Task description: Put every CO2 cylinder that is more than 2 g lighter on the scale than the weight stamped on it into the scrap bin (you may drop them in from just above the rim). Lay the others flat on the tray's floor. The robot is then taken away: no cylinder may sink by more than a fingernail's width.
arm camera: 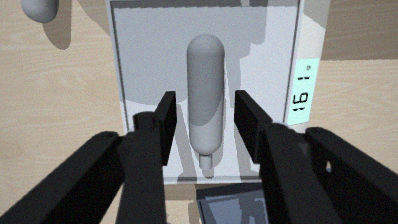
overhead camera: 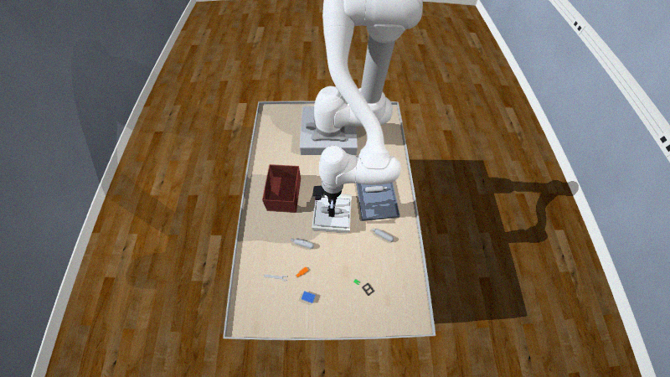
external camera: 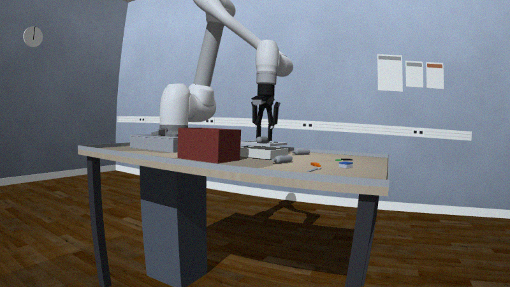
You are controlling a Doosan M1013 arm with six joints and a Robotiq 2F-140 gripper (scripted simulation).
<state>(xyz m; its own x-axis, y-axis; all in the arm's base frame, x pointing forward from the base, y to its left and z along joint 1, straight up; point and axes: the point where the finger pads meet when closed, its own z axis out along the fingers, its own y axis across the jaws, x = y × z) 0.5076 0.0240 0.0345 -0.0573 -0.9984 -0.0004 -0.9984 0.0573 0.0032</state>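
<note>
The blue-grey tray is 11 cm behind my hand, 23 cm to the left of it and 10 cm below it. Also, from my hand: white scale 1 cm behind, 7 cm below; then orange piece 28 cm ahead, 13 cm to the right, 10 cm below; then dark red scrap bin 12 cm behind, 25 cm to the right, 7 cm below.
</note>
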